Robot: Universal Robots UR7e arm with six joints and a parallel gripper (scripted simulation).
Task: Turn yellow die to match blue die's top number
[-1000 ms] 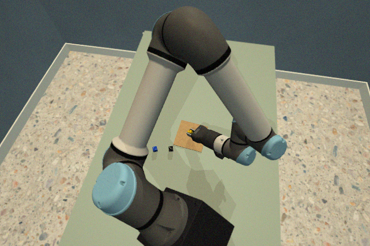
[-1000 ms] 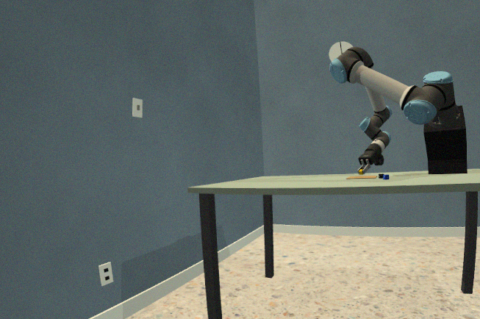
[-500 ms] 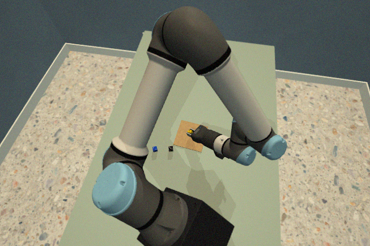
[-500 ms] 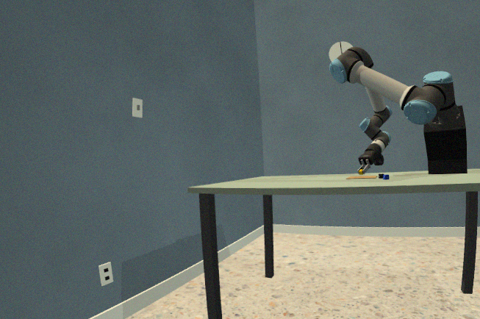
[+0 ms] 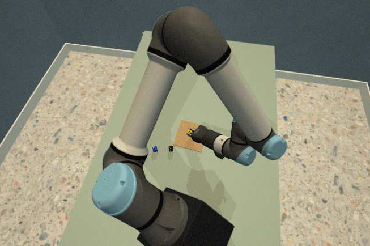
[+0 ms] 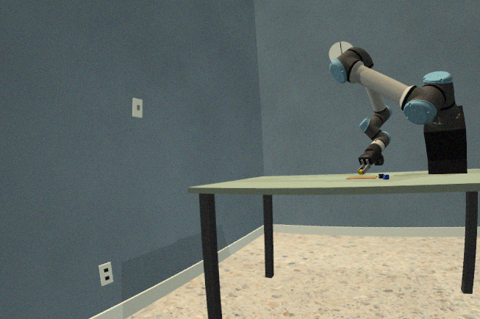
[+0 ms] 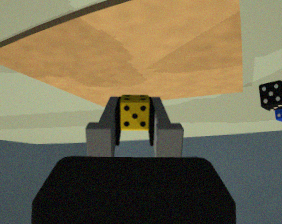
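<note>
Right now my hand is 30 mm above the tan mat. Round my hand: blue die 110 mm behind, 150 mm to the left, 30 mm below; black die 90 mm behind, 80 mm to the left, 30 mm below; yellow die 10 mm to the left, 10 mm below.
</note>
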